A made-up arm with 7 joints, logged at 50 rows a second.
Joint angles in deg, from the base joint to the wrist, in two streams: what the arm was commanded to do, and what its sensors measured. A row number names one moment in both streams.
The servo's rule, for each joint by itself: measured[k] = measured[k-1] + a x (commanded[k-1-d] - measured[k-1]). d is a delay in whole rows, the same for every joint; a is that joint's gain. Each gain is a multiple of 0.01, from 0.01 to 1. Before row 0 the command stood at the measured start. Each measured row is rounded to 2 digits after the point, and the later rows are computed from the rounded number. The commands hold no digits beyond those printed.
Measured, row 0:
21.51, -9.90, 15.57, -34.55, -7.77, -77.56, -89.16
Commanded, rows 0 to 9:
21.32, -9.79, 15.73, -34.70, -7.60, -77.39, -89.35
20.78, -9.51, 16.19, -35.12, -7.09, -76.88, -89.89
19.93, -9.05, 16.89, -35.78, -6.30, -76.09, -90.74
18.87, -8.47, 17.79, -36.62, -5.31, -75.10, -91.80
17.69, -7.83, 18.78, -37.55, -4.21, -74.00, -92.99
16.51, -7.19, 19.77, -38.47, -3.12, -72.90, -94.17
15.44, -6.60, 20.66, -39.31, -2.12, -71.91, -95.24
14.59, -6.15, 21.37, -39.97, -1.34, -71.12, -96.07
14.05, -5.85, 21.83, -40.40, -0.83, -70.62, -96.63
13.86, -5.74, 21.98, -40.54, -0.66, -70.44, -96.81
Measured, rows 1 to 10:
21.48, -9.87, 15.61, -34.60, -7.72, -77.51, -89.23
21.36, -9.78, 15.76, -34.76, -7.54, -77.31, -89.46
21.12, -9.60, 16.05, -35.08, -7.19, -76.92, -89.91
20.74, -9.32, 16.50, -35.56, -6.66, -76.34, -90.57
20.22, -8.95, 17.09, -36.18, -5.97, -75.59, -91.42
19.59, -8.51, 17.79, -36.89, -5.17, -74.73, -92.38
18.88, -8.03, 18.54, -37.64, -4.32, -73.83, -93.38
18.15, -7.56, 19.28, -38.36, -3.49, -72.96, -94.32
17.45, -7.13, 19.94, -38.99, -2.75, -72.21, -95.13
16.84, -6.78, 20.47, -39.47, -2.16, -71.64, -95.72
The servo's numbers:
d 0
a 0.17 0.25 0.26 0.31 0.28 0.32 0.35

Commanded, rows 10 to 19:
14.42, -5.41, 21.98, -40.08, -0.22, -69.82, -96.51
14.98, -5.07, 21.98, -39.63, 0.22, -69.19, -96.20
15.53, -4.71, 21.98, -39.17, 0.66, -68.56, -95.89
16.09, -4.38, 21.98, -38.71, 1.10, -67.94, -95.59
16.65, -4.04, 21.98, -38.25, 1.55, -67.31, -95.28
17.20, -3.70, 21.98, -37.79, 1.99, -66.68, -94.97
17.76, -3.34, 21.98, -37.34, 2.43, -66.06, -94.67
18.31, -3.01, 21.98, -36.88, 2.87, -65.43, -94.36
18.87, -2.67, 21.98, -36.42, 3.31, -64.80, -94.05
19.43, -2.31, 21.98, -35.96, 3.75, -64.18, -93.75
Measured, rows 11 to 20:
16.43, -6.44, 20.86, -39.66, -1.62, -71.06, -96.00
16.18, -6.10, 21.15, -39.65, -1.10, -70.46, -96.07
16.07, -5.75, 21.37, -39.50, -0.61, -69.85, -96.01
16.07, -5.41, 21.53, -39.26, -0.13, -69.24, -95.86
16.17, -5.07, 21.65, -38.95, 0.34, -68.62, -95.66
16.35, -4.73, 21.74, -38.59, 0.80, -68.00, -95.42
16.59, -4.38, 21.80, -38.20, 1.26, -67.38, -95.16
16.88, -4.04, 21.85, -37.79, 1.71, -66.76, -94.88
17.22, -3.70, 21.88, -37.37, 2.16, -66.13, -94.59
17.60, -3.35, 21.91, -36.93, 2.61, -65.51, -94.30

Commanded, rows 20 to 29:
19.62, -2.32, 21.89, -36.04, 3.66, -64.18, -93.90
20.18, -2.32, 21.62, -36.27, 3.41, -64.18, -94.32
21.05, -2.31, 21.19, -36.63, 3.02, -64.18, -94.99
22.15, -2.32, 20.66, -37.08, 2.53, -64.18, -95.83
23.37, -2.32, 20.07, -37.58, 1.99, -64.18, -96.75
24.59, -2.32, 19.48, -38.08, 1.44, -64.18, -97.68
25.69, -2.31, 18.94, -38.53, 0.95, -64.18, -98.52
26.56, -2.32, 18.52, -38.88, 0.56, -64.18, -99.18
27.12, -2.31, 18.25, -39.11, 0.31, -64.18, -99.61
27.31, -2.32, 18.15, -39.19, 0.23, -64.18, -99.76
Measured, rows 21 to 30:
17.94, -3.09, 21.90, -36.65, 2.90, -65.08, -94.16
18.32, -2.90, 21.83, -36.53, 3.04, -64.79, -94.22
18.78, -2.75, 21.66, -36.56, 3.03, -64.59, -94.49
19.35, -2.64, 21.40, -36.72, 2.89, -64.46, -94.96
20.03, -2.56, 21.05, -36.99, 2.64, -64.37, -95.59
20.81, -2.50, 20.64, -37.33, 2.30, -64.31, -96.32
21.64, -2.45, 20.20, -37.70, 1.92, -64.27, -97.09
22.48, -2.42, 19.76, -38.07, 1.54, -64.24, -97.82
23.27, -2.39, 19.37, -38.39, 1.20, -64.22, -98.45
23.96, -2.37, 19.05, -38.64, 0.93, -64.21, -98.91

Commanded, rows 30 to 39:
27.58, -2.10, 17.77, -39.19, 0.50, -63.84, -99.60
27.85, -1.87, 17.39, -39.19, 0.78, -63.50, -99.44
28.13, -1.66, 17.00, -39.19, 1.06, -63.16, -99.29
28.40, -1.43, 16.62, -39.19, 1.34, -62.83, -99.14
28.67, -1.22, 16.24, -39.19, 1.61, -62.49, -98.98
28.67, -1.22, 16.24, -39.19, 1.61, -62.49, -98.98
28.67, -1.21, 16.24, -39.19, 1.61, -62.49, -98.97
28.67, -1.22, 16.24, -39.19, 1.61, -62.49, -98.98
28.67, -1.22, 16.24, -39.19, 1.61, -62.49, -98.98
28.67, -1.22, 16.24, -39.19, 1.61, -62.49, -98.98
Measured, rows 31 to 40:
24.58, -2.30, 18.72, -38.81, 0.81, -64.09, -99.15
25.14, -2.19, 18.37, -38.93, 0.80, -63.90, -99.25
25.65, -2.06, 18.01, -39.01, 0.87, -63.66, -99.26
26.12, -1.90, 17.65, -39.07, 1.00, -63.39, -99.22
26.55, -1.73, 17.28, -39.11, 1.17, -63.10, -99.14
26.91, -1.60, 17.01, -39.13, 1.29, -62.90, -99.08
27.21, -1.50, 16.81, -39.15, 1.38, -62.77, -99.04
27.46, -1.43, 16.66, -39.16, 1.44, -62.68, -99.02
27.67, -1.38, 16.55, -39.17, 1.49, -62.62, -99.01
27.84, -1.34, 16.47, -39.18, 1.52, -62.58, -99.00

